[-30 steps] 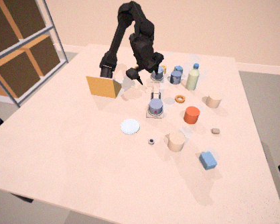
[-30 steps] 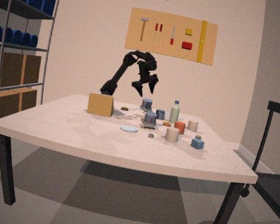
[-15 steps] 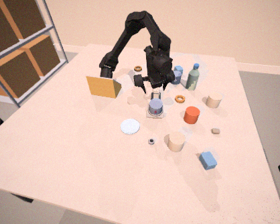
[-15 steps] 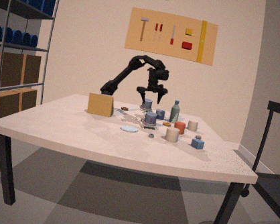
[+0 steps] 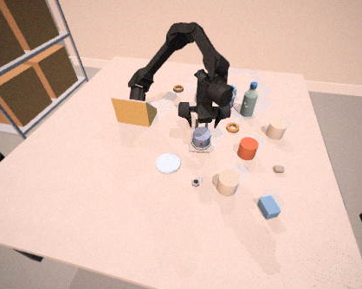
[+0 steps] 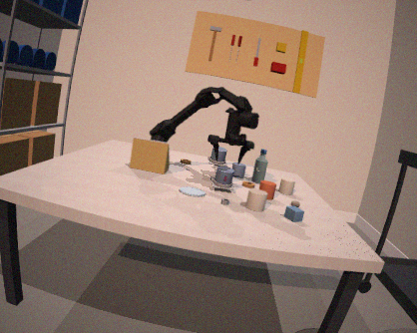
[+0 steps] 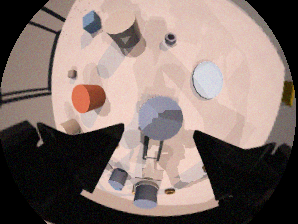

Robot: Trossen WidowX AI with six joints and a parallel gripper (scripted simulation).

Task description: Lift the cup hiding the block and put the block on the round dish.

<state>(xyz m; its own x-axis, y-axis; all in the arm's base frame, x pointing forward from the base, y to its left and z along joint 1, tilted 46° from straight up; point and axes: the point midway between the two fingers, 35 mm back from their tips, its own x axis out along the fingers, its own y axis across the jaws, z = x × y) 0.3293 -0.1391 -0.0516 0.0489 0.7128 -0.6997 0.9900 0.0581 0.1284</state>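
Now: gripper tip 8 cm above the teal block. From my gripper tip the other things lie so: round pale dish 12 cm below, 12 cm behind, 11 cm to the right; then orange-red cylinder 21 cm ahead, 8 cm below, 1 cm to the left; then nut 19 cm to the right, 11 cm below, 1 cm ahead.
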